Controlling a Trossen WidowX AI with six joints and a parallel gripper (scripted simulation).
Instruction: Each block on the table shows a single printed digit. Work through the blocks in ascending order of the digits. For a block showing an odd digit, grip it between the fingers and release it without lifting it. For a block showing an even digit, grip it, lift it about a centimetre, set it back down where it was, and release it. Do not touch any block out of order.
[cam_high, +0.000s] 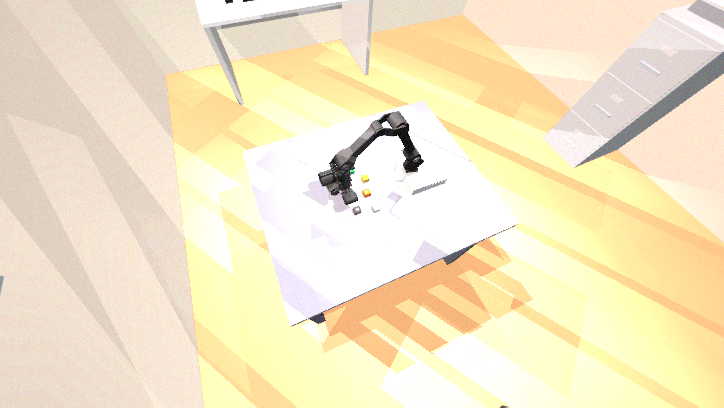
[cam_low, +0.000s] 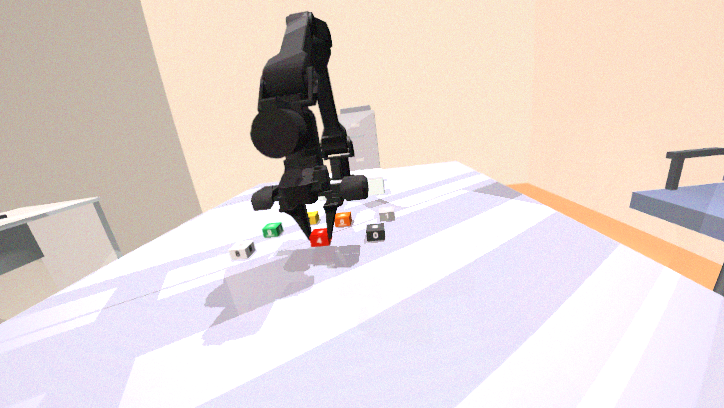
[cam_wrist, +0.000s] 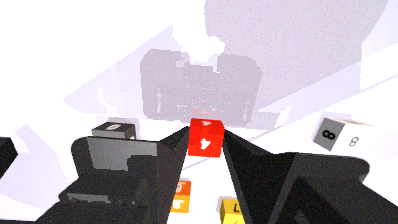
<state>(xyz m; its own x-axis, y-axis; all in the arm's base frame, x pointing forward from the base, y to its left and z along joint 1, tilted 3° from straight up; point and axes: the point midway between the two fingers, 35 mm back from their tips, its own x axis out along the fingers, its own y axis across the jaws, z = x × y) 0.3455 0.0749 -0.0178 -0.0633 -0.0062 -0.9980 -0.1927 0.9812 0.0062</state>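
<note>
Now: the orange block 110 mm behind my gripper tip and 10 mm to the left of it. Round my gripper tip: yellow block (120 mm behind, 80 mm to the right); red block (10 mm behind); dark grey block (90 mm to the left, 40 mm behind).
</note>
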